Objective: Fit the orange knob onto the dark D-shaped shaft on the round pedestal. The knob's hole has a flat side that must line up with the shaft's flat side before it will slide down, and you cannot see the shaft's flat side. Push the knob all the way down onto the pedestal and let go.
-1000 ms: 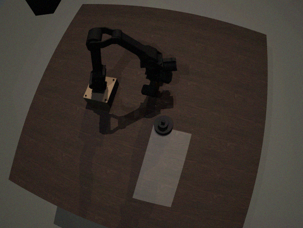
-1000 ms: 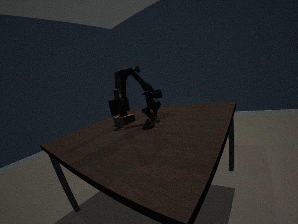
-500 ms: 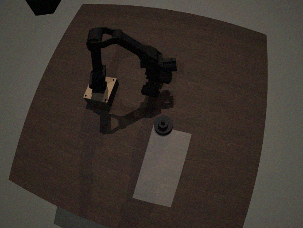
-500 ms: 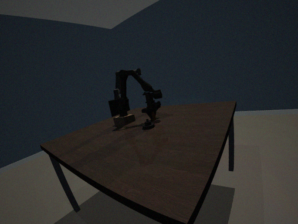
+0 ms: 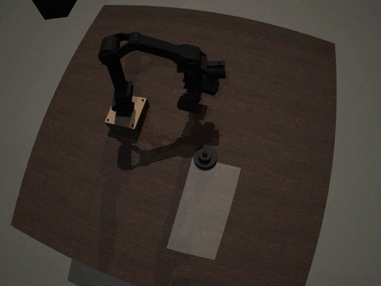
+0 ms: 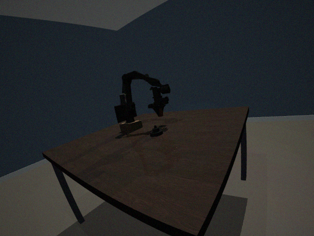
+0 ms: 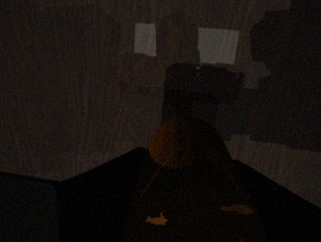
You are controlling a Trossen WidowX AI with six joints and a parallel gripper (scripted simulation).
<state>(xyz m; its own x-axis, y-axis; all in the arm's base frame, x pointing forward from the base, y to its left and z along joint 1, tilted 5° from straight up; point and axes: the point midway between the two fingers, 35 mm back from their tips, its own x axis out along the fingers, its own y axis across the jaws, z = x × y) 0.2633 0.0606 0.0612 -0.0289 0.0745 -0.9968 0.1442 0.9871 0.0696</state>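
Now: gripper tip 190 mm to the left of the round pedestal, 60 mm short of it and 60 mm above it. Round my gripper tip: orange knob 20 mm above.
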